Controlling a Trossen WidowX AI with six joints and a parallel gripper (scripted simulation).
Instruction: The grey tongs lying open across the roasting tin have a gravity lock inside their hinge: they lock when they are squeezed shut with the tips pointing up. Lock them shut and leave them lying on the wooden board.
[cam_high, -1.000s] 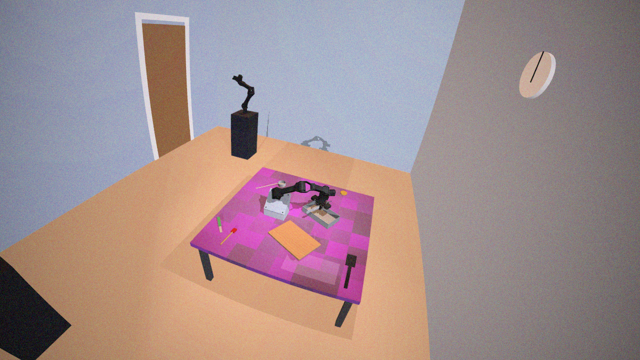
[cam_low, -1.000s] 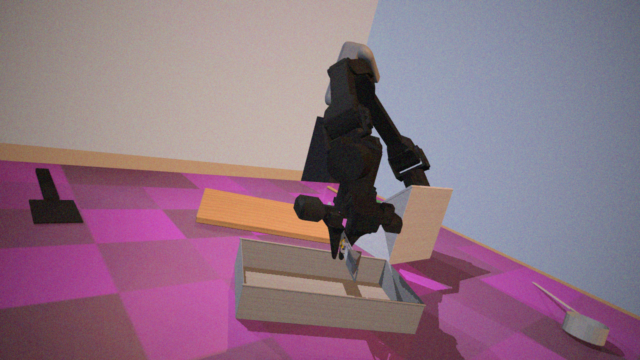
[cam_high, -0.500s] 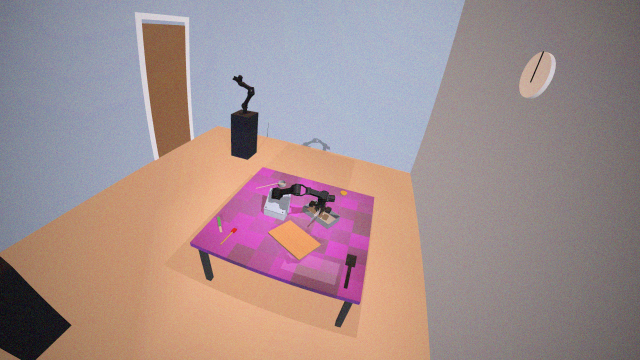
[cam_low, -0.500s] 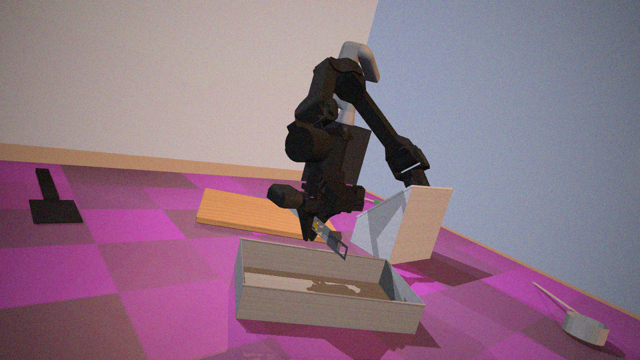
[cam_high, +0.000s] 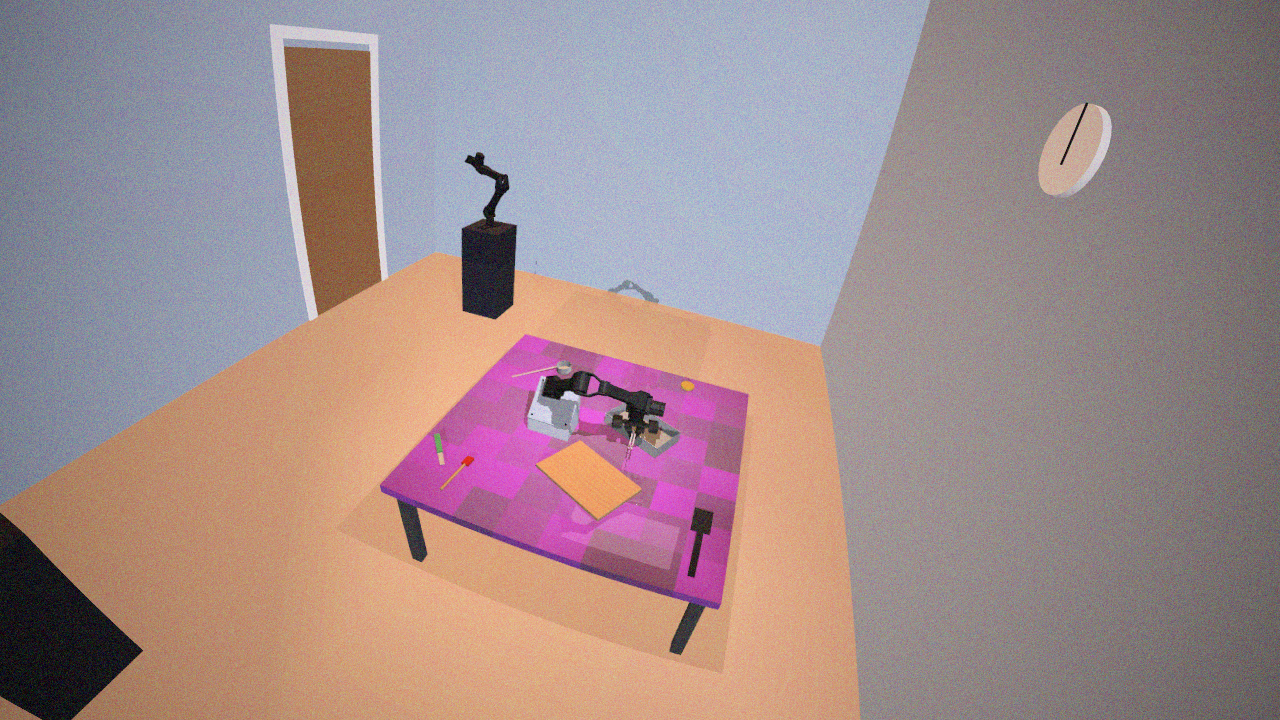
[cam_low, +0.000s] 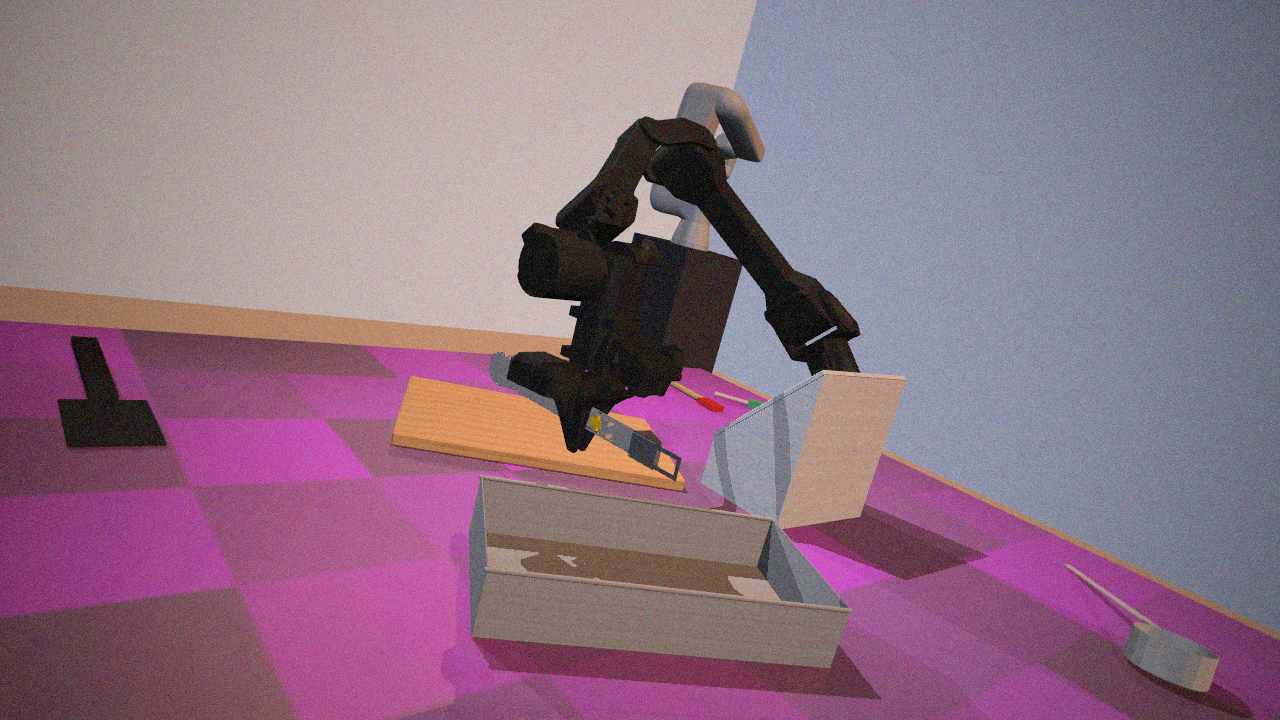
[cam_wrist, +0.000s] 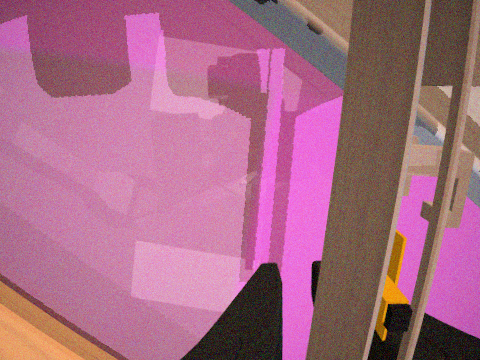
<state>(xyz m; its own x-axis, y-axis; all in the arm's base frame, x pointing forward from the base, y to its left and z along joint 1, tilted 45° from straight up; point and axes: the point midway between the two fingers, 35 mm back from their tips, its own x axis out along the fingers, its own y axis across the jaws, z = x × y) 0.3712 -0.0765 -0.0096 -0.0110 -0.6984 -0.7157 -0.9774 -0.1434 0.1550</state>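
Right now the lock piece is 40 mm above my gripper tip and 20 mm to the left of it. The rest, counted from my gripper tip: wooden board (220 mm to the right, 110 mm behind, 70 mm below); then black spatula (360 mm ahead, 340 mm to the right, 70 mm below); then roasting tin (150 mm to the left, 50 mm below, 10 mm ahead).
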